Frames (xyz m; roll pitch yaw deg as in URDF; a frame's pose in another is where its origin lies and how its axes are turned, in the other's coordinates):
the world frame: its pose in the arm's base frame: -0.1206 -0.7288 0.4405 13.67 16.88 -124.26
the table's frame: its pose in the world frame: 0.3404 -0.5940 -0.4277 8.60 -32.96 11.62
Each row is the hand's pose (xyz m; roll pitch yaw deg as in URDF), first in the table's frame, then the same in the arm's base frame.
Working: the table's frame: its pose in the arm's base frame: -0.6066 -0.5966 -0.1904 25.70 -17.78 -122.12

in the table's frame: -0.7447 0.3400 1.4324 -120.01 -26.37 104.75
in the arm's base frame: -0.2627 0.5435 0.9516 -152.63 -42.01 5.57
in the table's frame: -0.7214 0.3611 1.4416 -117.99 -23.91 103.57
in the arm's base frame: -0.2590 0.5212 0.9753 -149.17 -40.48 2.63
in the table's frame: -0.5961 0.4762 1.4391 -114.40 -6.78 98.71
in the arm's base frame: -0.2259 0.3767 1.0590 -138.64 -27.43 -11.97
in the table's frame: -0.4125 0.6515 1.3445 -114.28 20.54 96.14
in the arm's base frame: -0.1518 0.1205 1.1063 -134.67 -3.03 -25.09
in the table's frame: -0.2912 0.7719 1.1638 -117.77 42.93 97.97
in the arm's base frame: -0.0729 -0.1053 1.0380 -140.05 18.42 -31.80
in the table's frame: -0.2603 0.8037 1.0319 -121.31 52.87 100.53
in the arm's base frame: -0.0329 -0.2030 0.9474 -146.55 28.21 -34.44
